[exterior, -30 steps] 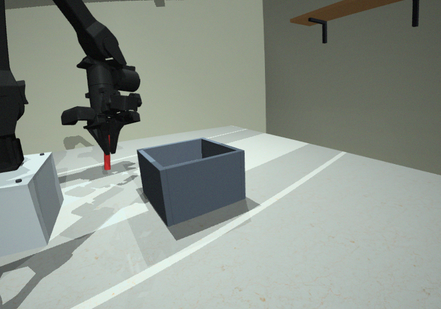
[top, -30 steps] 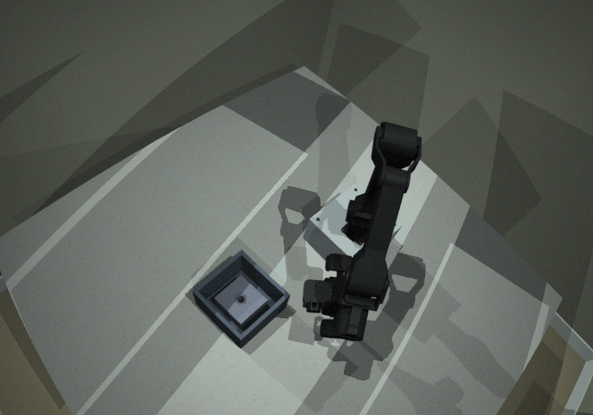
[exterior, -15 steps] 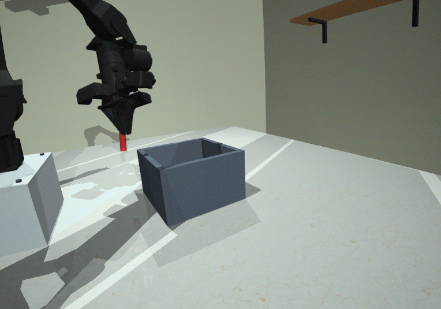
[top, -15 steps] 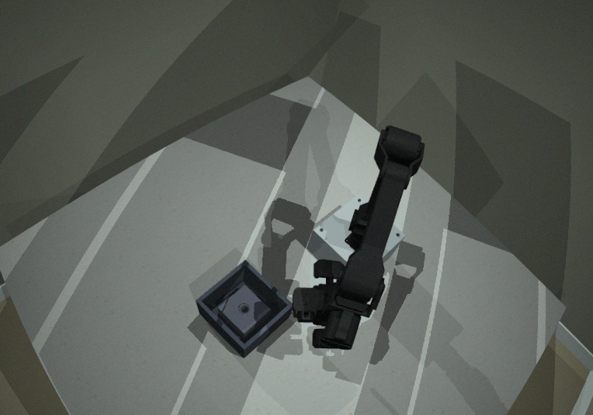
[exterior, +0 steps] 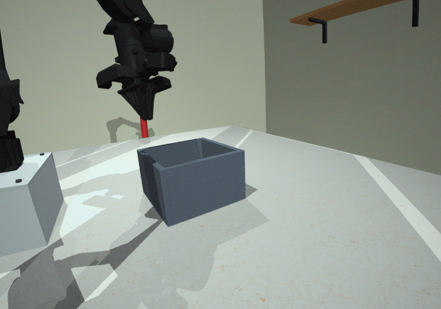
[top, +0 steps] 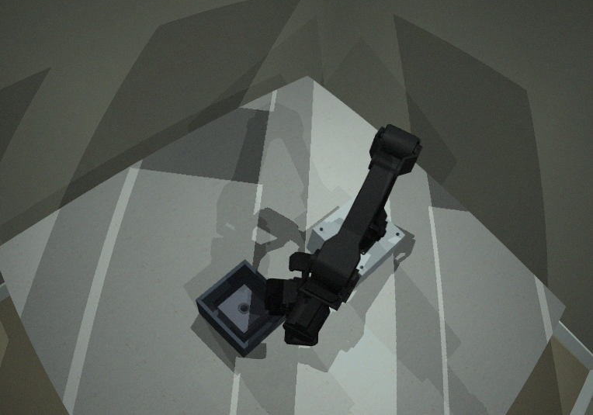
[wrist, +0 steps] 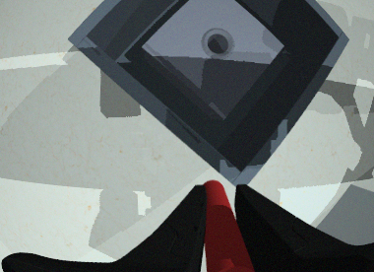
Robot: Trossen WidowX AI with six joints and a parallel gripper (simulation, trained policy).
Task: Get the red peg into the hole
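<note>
The red peg lies 10 mm to the left of my gripper tip and 10 mm behind it. Also, from my gripper tip: box 130 mm below, 90 mm to the right, 40 mm ahead; then plate 110 mm below, 90 mm to the right, 40 mm ahead.
</note>
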